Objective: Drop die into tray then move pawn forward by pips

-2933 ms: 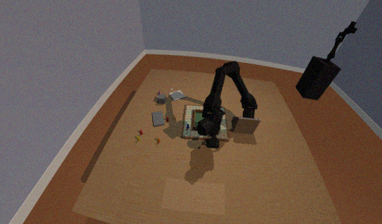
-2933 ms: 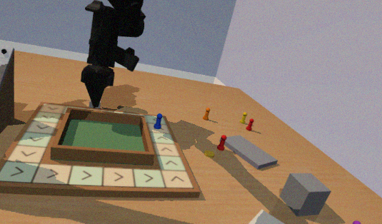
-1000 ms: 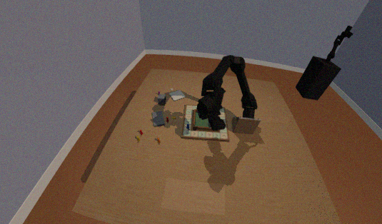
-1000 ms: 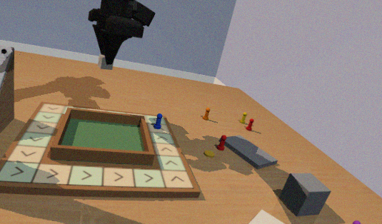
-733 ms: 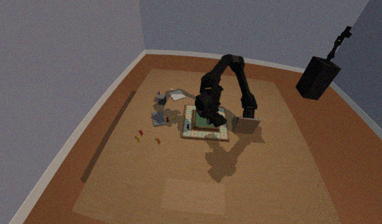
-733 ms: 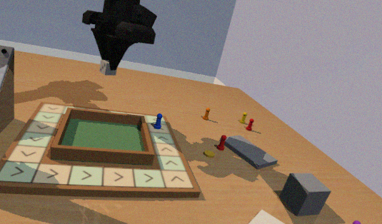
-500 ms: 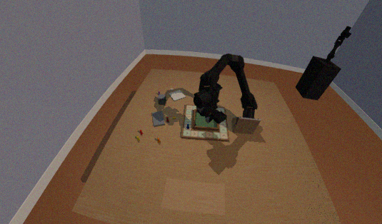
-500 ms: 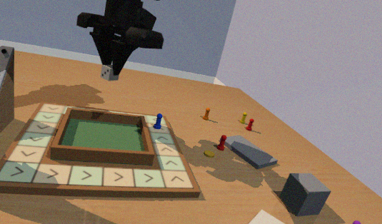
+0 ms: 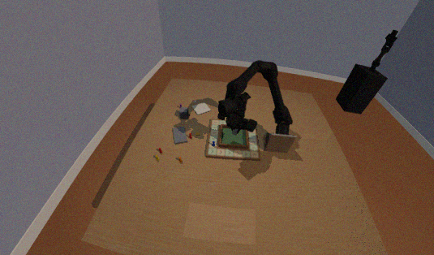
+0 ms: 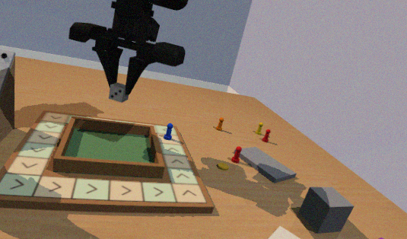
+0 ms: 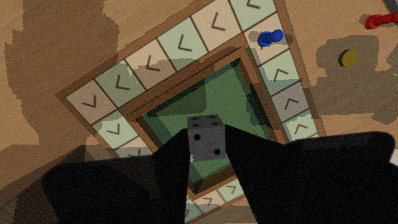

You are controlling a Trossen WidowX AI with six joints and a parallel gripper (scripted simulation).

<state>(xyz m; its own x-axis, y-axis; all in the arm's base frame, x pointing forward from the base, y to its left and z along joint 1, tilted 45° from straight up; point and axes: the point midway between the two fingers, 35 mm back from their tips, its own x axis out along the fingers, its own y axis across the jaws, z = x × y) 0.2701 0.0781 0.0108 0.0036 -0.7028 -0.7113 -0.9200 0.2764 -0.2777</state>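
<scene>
The blue pawn is 110 mm ahead of my gripper tip, 30 mm to the left of it and 80 mm below it. The rest, counted from my gripper tip: orange pawn: 260 mm ahead, 150 mm to the left, 90 mm below; green dice tray: 40 mm to the right, 100 mm below; white die: right at my gripper tip.
</scene>
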